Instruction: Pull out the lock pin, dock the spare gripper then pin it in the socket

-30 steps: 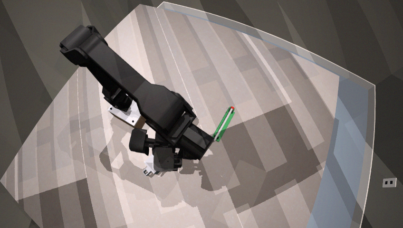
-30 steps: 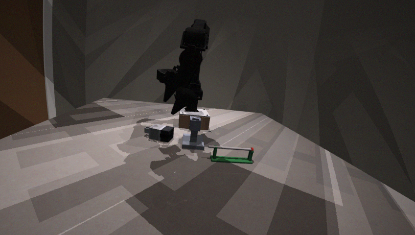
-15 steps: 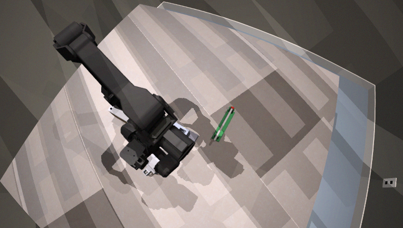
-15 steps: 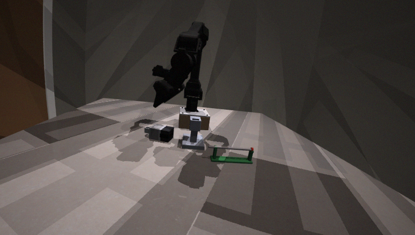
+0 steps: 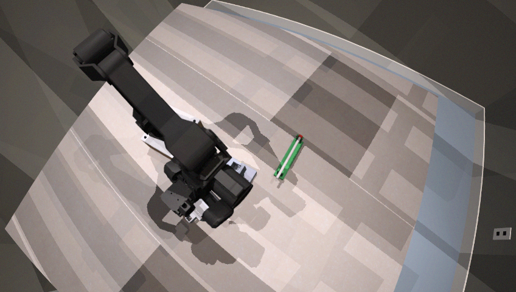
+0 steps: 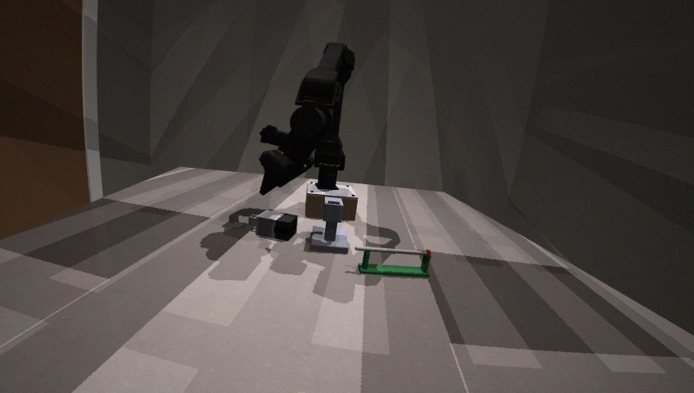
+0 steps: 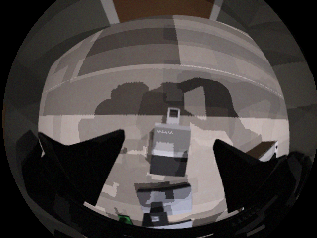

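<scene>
The spare gripper lies 1 cm to the left of my gripper tip and 8 cm below it. Round my gripper tip: green cradle (19 cm ahead, 24 cm to the left, 8 cm below); grey mount (5 cm ahead, 14 cm to the left, 5 cm below).
</scene>
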